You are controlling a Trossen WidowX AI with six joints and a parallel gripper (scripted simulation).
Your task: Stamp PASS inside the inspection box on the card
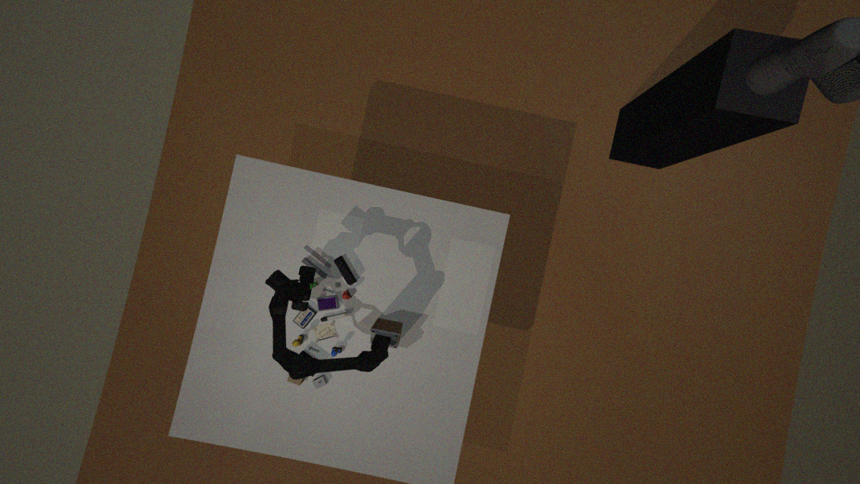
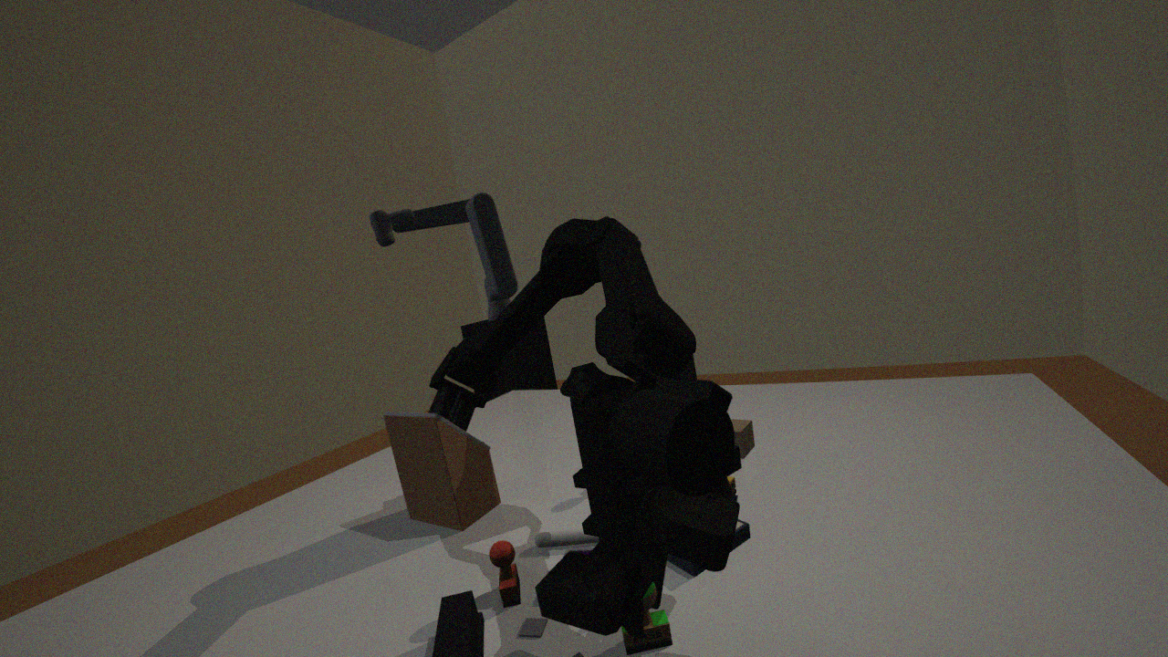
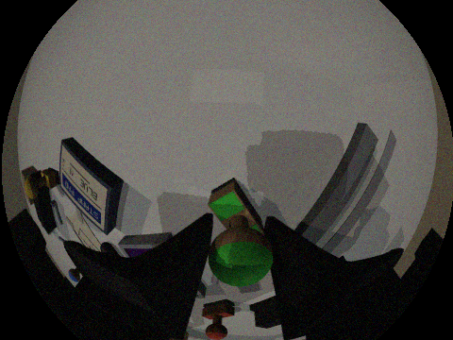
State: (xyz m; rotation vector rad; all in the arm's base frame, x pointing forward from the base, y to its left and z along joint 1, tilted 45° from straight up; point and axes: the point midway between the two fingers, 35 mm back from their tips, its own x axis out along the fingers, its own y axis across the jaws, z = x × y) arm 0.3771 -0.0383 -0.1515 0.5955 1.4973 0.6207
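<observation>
Right now my gripper tip is 9 cm past the purple ink pad, 7 cm to the right of it and 2 cm above it. The rest, counted from my gripper tip: black block 13 cm behind, 10 cm to the right, 1 cm below; then blue-labelled stamp pad box 15 cm to the left, 1 cm below; then green-knobbed PASS stamp right at my gripper tip.
</observation>
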